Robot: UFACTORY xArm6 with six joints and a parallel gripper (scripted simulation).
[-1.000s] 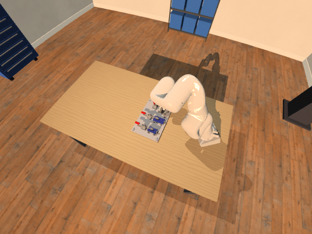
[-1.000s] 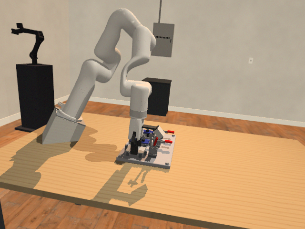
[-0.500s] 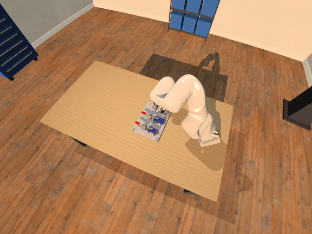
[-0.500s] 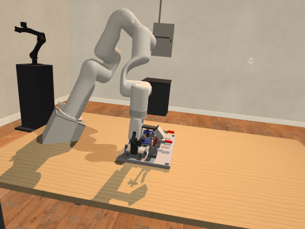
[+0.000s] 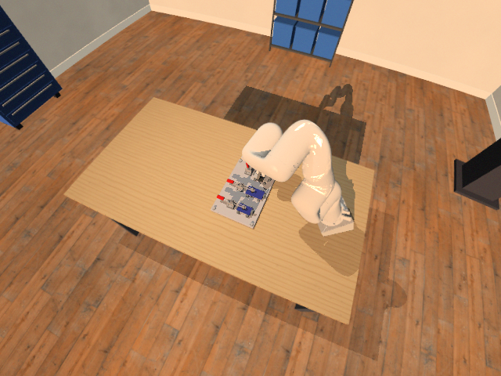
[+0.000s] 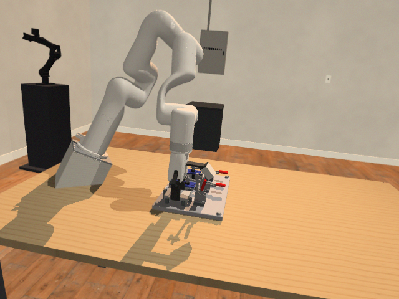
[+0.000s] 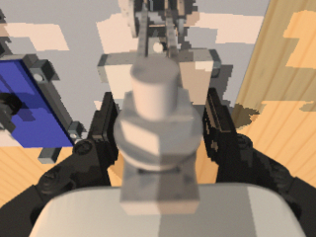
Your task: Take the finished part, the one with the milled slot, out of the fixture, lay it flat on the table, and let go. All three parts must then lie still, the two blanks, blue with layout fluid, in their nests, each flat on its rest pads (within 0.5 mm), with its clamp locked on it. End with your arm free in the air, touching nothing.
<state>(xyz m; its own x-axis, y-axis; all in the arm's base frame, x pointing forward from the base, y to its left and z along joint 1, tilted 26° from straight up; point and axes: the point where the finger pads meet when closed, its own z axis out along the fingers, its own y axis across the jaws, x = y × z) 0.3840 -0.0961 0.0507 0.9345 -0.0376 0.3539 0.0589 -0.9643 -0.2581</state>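
Right now my hand is 110 mm to the right of the blue blank, 20 mm above it and 10 mm past it. From my hand the other things lie so: grey fixture plate (110 mm to the left, 40 mm below, 40 mm ahead); then grey finished part (10 mm below, 10 mm behind).
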